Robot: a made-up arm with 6 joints. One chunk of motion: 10 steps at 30 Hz.
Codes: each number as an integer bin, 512 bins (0 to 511) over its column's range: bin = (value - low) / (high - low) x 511, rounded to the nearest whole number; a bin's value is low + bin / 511 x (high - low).
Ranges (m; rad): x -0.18..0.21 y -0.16..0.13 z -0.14..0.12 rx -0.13..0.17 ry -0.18..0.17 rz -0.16..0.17
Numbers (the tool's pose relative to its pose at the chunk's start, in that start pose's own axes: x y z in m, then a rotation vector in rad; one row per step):
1: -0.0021 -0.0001 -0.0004 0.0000 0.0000 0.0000
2: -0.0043 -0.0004 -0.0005 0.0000 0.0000 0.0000
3: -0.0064 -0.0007 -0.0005 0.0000 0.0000 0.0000
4: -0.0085 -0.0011 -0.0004 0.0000 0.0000 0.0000
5: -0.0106 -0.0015 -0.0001 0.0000 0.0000 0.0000
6: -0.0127 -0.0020 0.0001 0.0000 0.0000 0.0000
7: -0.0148 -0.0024 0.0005 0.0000 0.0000 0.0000
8: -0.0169 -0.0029 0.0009 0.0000 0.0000 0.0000
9: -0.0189 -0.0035 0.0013 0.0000 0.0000 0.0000
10: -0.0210 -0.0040 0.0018 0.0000 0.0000 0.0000
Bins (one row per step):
1: 233 282 274 221 263 248
2: 230 281 274 221 263 248
3: 227 281 274 221 263 248
4: 225 280 274 221 263 248
5: 222 279 275 221 263 248
6: 219 278 275 221 263 248
7: 216 278 276 221 263 248
8: 214 277 277 221 263 248
9: 211 276 278 221 263 248
10: 208 275 279 221 263 248

